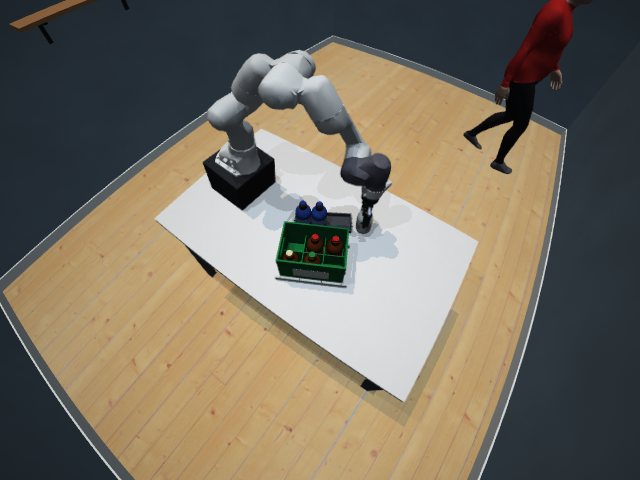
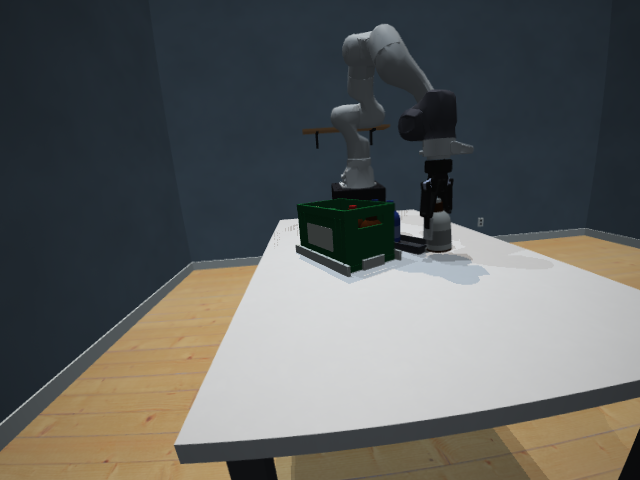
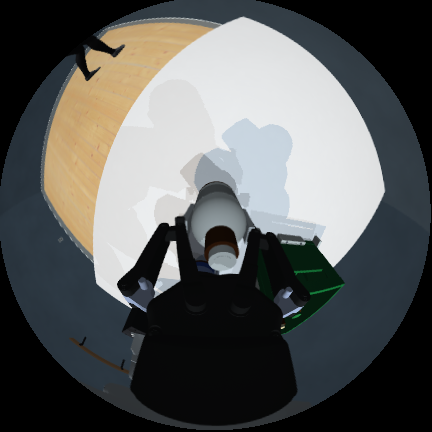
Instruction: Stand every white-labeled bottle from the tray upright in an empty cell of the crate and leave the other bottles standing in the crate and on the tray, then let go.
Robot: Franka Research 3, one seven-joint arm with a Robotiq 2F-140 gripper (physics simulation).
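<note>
My gripper point(image 1: 366, 215) point(image 2: 438, 210) point(image 3: 217, 213) is shut on a white-labeled bottle point(image 1: 363, 225) point(image 2: 439, 235) point(image 3: 216, 212), brown-necked and white-capped. It holds the bottle upright beside the tray's right end, at or just above the table; contact is unclear. Two blue bottles point(image 1: 303, 212) point(image 1: 319, 212) stand on the dark tray point(image 1: 340, 214) point(image 2: 412, 248). The green crate point(image 1: 285, 268) point(image 2: 372, 246) holds brown bottles: two red-capped point(image 1: 314, 242) point(image 1: 335, 244) in the back middle and back right cells, one cream-capped point(image 1: 289, 255) front left, one green-capped point(image 1: 311, 257) front middle. Back left and front right cells look empty.
Low grey strips point(image 1: 310, 282) point(image 2: 322, 259) edge the crate's base on the white table point(image 1: 413, 289) point(image 2: 392, 330) point(image 3: 320, 100). The crate stands close in front of the tray. The robot's black base block point(image 1: 240, 181) is behind left. A person in red point(image 1: 539, 46) is beyond the table.
</note>
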